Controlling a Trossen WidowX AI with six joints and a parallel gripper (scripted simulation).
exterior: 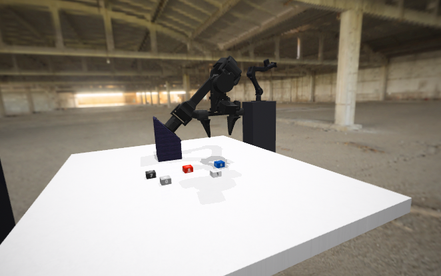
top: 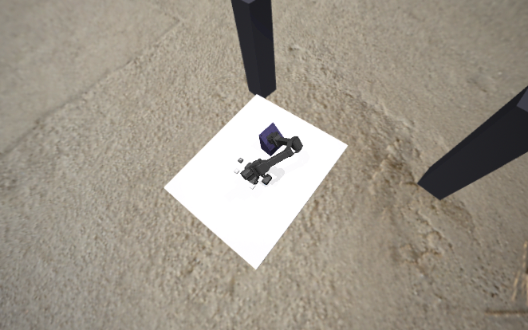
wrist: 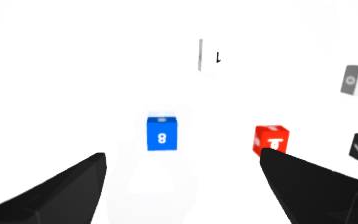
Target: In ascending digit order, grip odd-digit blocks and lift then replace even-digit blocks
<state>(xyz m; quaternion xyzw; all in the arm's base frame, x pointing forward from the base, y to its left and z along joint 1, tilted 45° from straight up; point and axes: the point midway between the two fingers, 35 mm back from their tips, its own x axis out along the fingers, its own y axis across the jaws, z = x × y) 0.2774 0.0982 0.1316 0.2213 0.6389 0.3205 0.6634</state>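
My gripper tip is now 5 cm short of the grey block, 21 cm to the left of it and 12 cm above it. Also, from my gripper tip: blue block: 4 cm behind, 1 cm to the left, 12 cm below; white block: 5 cm ahead, 4 cm to the right, 12 cm below; red block: 3 cm behind, 12 cm to the right, 12 cm below.
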